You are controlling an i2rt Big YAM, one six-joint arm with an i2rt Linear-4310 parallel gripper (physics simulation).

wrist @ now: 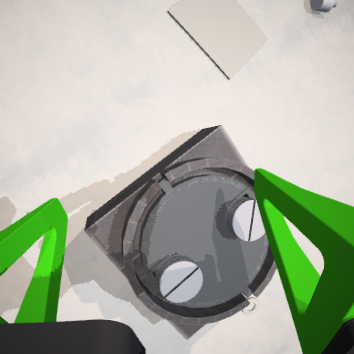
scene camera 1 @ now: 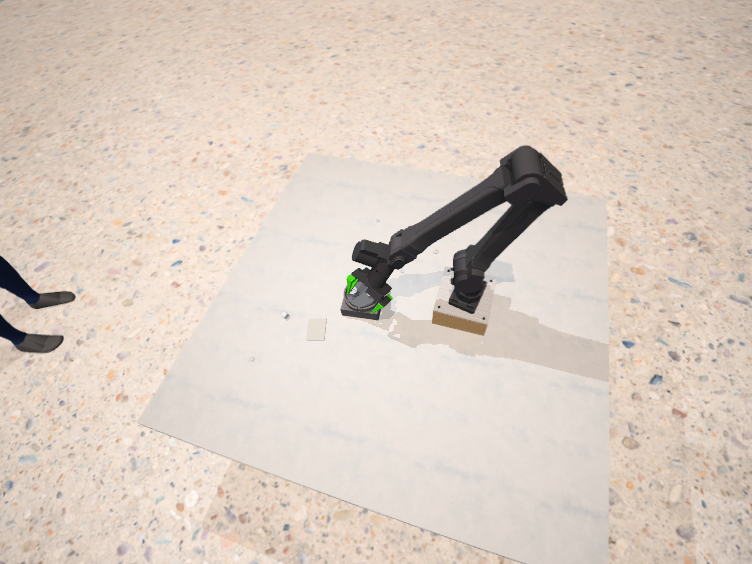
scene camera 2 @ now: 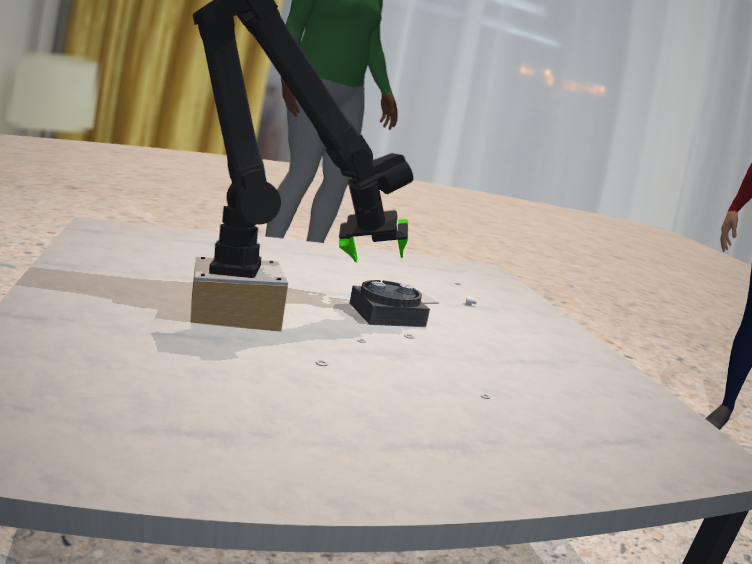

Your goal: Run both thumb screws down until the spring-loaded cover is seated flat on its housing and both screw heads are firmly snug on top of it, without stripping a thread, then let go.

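Frame: origin at the arm's base, x ahead, y left, z up, level; millimetres.
Where they show: gripper, fingertip midpoint: (wrist: 155,193) (scene camera 1: 360,303) (scene camera 2: 379,258); arm's base, link origin: (scene camera 1: 467,294) (scene camera 2: 235,268).
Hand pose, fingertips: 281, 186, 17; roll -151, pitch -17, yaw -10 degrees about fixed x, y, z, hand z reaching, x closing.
Things, the pixels of their centre, and the offset from my fingertips, as dx, dy, dz. Level surfaces: height alone.
- dark square housing, body centre: (wrist: 198,234) (scene camera 2: 389,302) (scene camera 1: 363,297) +31, -61, -74
- thin beige plate, body centre: (wrist: 220,24) (scene camera 2: 419,297) (scene camera 1: 316,329) +120, +101, -100
- small silver part, body centre: (scene camera 2: 471,301) (scene camera 1: 284,314) +246, +104, -92
- ring, body centre: (scene camera 2: 321,363) -103, -368, -101
- table, surface height: dz -102
The dark square housing (scene camera 1: 359,313) (scene camera 2: 397,315) (wrist: 212,145) stands on the table. Its round grey cover (wrist: 185,225) lies inside a raised ring. Two thumb screws with slotted silver heads stand on the cover: one screw (wrist: 181,281) at the lower left in the wrist view, the other screw (wrist: 247,220) at the right, partly hidden by a finger. Whether the cover is flat or the heads touch it, I cannot tell. My gripper (scene camera 2: 379,259) (wrist: 155,193) is wide open and empty, above the housing, its green fingertips apart from it in scene camera 2.
A thin beige plate (scene camera 1: 316,329) (wrist: 220,35) lies near the housing. A small silver part (scene camera 1: 284,315) (scene camera 2: 470,301) (wrist: 322,4) lies beyond it. Several small rings, one ring (scene camera 2: 321,363) among them, lie on the table (scene camera 2: 364,455). The arm's wooden base block (scene camera 1: 459,321) (scene camera 2: 238,304) stands beside the housing.
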